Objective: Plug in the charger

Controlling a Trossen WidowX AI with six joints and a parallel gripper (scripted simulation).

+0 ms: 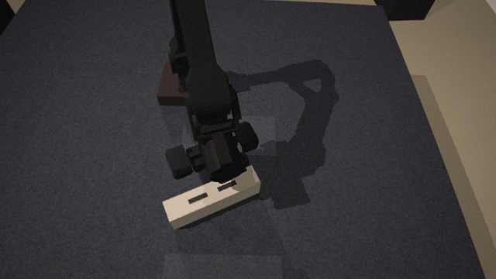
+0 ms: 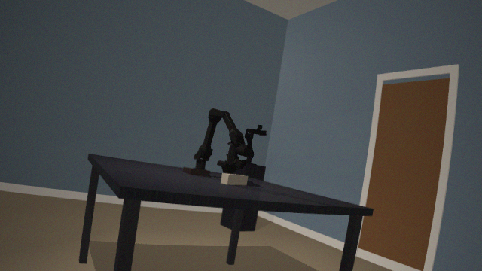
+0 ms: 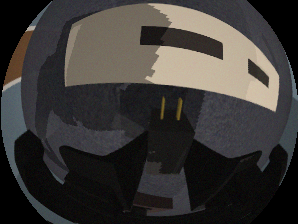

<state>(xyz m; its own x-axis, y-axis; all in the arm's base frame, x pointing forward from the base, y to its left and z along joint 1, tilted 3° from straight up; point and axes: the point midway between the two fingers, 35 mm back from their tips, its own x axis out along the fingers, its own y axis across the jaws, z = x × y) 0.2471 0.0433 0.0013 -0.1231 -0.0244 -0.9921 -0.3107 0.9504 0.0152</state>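
Right now my gripper tip is 2 cm short of the two-prong charger, 1 cm to the right of it and 1 cm below it.
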